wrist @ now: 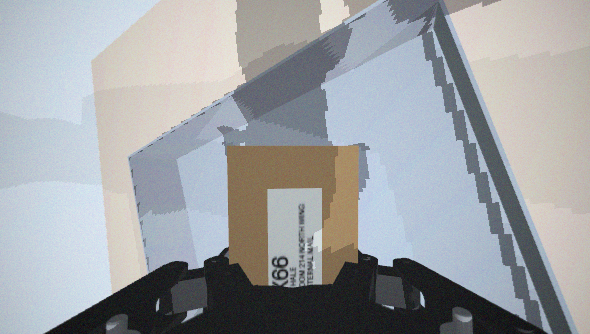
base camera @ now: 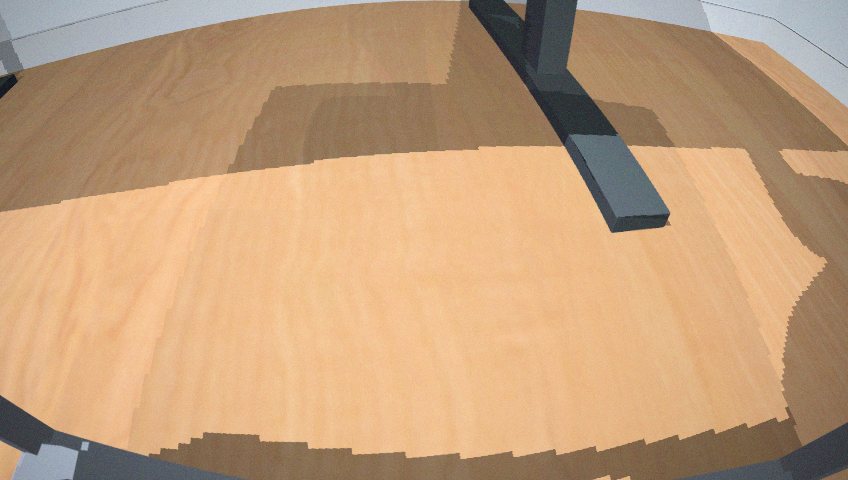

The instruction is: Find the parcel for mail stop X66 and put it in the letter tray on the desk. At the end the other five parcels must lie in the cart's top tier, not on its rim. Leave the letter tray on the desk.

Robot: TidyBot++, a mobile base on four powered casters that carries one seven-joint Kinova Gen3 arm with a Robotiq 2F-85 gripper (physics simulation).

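Places are measured from the arm's base along level axes (x ahead, y left, z up), in metres.
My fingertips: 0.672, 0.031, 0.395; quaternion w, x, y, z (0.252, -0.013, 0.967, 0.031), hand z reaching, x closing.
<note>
Ahead of a thing's pixels: the offset from my fingertips to its top centre, as dx, dy, dz. Level surfaces: height alone.
My gripper (wrist: 290,252) is shut on the brown parcel for X66 {-0.015, -0.028, +0.065} (wrist: 247,200), whose white label reads X66, Room 214 North Wing. The label's lower end is hidden by the gripper. The parcel shows over the inside of the pale blue-grey letter tray {+0.034, -0.002, -0.007} (wrist: 497,165) in the wrist view. The tray sits turned at an angle on the light wooden desk {dz -0.072} (wrist: 165,55). Whether the parcel's far end touches the tray floor cannot be told. The gripper does not show in the base camera view. The cart and the other five parcels do not show in either view.
In the base camera view, a dark desk foot (base camera: 621,175) with an upright post (base camera: 550,38) stands on the wooden floor {dz -0.792} (base camera: 416,267) at the upper right. Dark grey curved edges (base camera: 160,463) run along the bottom. A desk edge shows at the left in the wrist view.
</note>
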